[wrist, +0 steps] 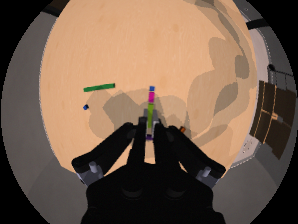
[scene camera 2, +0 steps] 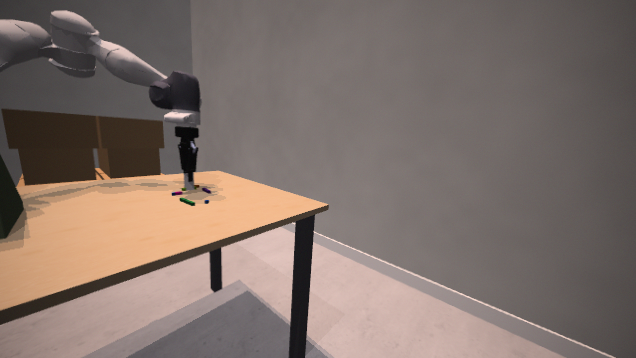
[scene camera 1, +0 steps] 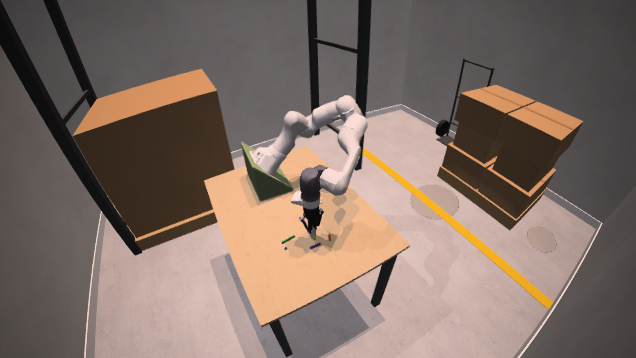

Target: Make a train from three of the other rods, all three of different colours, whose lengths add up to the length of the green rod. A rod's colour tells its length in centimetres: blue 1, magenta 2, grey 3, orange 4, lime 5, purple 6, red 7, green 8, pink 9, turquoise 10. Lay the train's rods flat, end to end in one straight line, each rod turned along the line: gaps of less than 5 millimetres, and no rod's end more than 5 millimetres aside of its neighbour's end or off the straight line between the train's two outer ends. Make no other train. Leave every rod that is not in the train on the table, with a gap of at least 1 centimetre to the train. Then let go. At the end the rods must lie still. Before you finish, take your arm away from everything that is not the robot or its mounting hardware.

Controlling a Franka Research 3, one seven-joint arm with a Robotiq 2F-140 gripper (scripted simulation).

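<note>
Scene camera 2 shows my gripper (scene camera 2: 189,189); the wrist view likewise shows my gripper (wrist: 149,115).
</note>
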